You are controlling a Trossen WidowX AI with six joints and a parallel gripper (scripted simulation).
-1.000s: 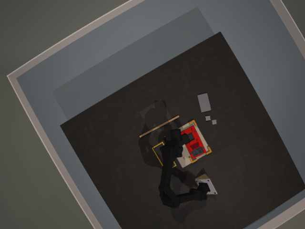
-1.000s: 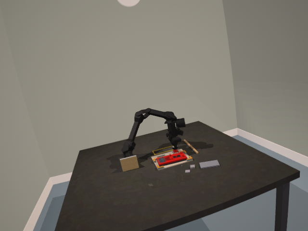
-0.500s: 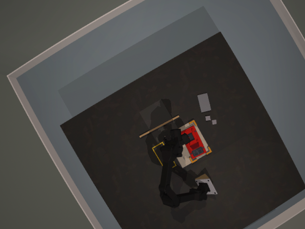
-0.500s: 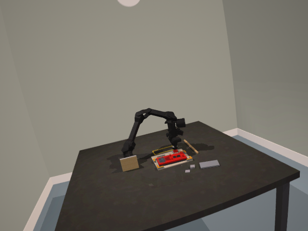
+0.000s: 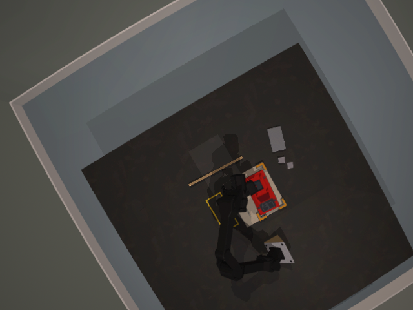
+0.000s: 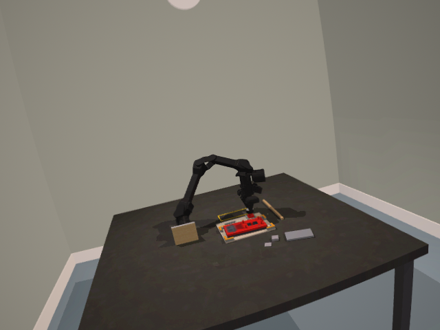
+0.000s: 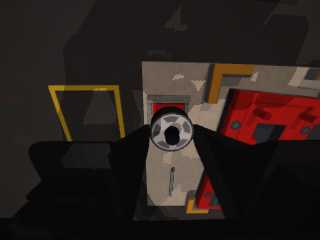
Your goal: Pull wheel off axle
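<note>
The wooden stick is 130 mm ahead of my gripper tip, 40 mm to the left of it and 40 mm below it.
</note>
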